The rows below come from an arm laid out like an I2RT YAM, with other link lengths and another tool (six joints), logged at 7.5 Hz.
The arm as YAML. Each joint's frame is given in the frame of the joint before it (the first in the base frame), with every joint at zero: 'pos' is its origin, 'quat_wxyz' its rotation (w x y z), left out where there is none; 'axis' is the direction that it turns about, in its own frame. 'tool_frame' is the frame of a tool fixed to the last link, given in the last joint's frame.
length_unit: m
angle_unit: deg
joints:
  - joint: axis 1
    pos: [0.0, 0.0, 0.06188]
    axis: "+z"
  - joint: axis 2
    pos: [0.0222, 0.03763, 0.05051]
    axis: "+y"
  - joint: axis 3
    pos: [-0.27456, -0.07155, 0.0]
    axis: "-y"
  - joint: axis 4
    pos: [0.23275, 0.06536, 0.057]
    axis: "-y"
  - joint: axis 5
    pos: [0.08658, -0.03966, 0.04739]
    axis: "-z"
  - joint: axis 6
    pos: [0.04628, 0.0, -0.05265]
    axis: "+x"
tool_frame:
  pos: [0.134, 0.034, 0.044]
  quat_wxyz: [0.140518, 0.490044, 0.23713, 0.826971]
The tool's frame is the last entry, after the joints.
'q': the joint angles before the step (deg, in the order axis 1, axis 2, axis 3, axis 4, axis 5, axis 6). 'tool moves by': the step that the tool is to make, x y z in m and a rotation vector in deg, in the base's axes. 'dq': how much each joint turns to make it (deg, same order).
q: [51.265 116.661 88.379 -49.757 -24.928 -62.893]
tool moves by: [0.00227 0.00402 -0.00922 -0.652 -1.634 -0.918]
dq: [0.765 0.263 -1.092 2.425 2.010 1.398]
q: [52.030 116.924 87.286 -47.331 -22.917 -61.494]
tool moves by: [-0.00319 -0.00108 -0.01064 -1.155 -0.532 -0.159]
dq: [0.700 0.239 -1.619 1.509 1.289 0.634]
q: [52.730 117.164 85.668 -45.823 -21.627 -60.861]
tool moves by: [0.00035 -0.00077 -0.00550 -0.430 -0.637 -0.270]
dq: [0.196 0.000 -1.006 1.159 0.851 0.306]
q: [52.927 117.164 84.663 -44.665 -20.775 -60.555]
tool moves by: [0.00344 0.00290 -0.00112 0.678 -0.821 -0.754]
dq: [0.000 -0.240 -0.741 1.791 0.415 0.721]
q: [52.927 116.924 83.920 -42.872 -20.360 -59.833]
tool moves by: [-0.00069 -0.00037 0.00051 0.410 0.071 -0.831]
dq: [-0.001 -0.765 -1.288 1.135 -0.087 0.939]
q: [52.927 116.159 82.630 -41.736 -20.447 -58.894]
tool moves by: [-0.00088 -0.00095 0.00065 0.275 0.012 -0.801]
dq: [0.021 -0.832 -1.268 0.961 0.043 0.896]
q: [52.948 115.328 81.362 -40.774 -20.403 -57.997]
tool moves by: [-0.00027 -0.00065 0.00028 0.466 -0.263 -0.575]
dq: [0.000 -0.808 -1.333 1.268 0.087 0.611]
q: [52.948 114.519 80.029 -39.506 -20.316 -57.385]
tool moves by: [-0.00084 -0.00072 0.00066 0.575 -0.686 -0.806]
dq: [0.197 -1.310 -1.945 1.837 0.481 0.962]
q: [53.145 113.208 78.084 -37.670 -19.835 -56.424]
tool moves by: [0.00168 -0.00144 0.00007 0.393 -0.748 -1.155]
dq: [-0.066 -1.137 -1.727 1.682 0.677 0.983]
